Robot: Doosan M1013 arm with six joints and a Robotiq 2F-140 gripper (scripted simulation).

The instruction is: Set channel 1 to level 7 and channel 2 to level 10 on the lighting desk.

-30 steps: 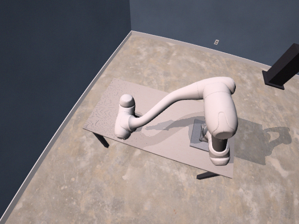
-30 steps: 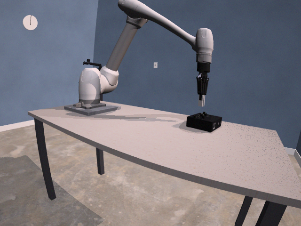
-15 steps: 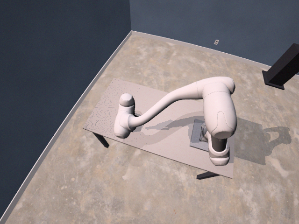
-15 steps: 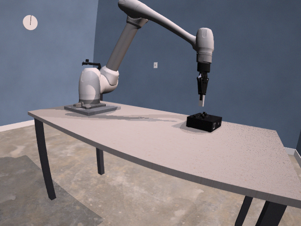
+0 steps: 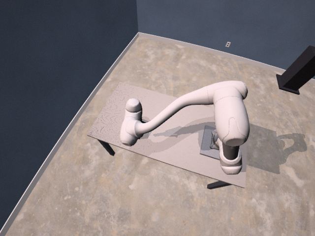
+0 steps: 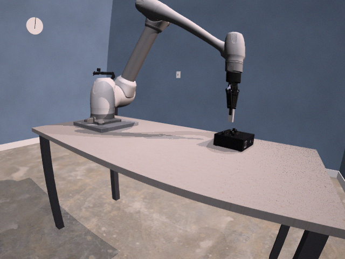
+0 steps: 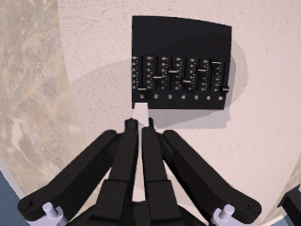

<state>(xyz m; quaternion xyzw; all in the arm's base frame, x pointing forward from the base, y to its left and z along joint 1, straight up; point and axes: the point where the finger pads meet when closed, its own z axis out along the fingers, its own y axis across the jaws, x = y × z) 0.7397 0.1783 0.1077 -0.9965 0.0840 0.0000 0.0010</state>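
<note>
The fader is 2 cm ahead of my hand and 6 cm below it.
</note>
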